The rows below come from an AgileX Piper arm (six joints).
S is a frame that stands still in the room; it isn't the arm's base.
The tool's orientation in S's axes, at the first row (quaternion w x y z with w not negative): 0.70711, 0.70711, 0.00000, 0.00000
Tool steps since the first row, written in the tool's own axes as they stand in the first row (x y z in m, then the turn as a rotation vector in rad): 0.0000, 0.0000, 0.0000, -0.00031, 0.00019, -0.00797; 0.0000, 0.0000, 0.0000, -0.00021, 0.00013, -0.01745; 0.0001, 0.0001, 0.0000, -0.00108, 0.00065, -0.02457; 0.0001, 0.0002, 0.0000, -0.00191, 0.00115, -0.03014; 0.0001, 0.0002, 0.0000, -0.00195, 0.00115, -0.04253; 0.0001, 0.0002, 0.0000, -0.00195, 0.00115, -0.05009; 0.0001, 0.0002, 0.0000, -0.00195, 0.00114, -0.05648; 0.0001, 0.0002, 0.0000, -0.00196, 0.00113, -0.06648
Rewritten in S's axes. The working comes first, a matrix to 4 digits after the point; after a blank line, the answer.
The tool's axes in the first row as the columns of a matrix, in S's axes (used below as rounded here):
1.0000, 0.0000, 0.0000
0.0000, 0.0000, -1.0000
0.0000, 1.0000, 0.0000

0.0000, 0.0000, 0.0000, -0.00031, 0.00797, 0.00019; 0.0000, 0.0000, 0.0000, -0.00021, 0.01745, 0.00013; 0.0001, 0.0000, 0.0001, -0.00108, 0.02457, 0.00065; 0.0001, 0.0000, 0.0002, -0.00191, 0.03014, 0.00115; 0.0001, 0.0000, 0.0002, -0.00195, 0.04253, 0.00115; 0.0001, 0.0000, 0.0002, -0.00195, 0.05009, 0.00115; 0.0001, 0.0000, 0.0002, -0.00195, 0.05648, 0.00114; 0.0001, 0.0000, 0.0002, -0.00196, 0.06648, 0.00113
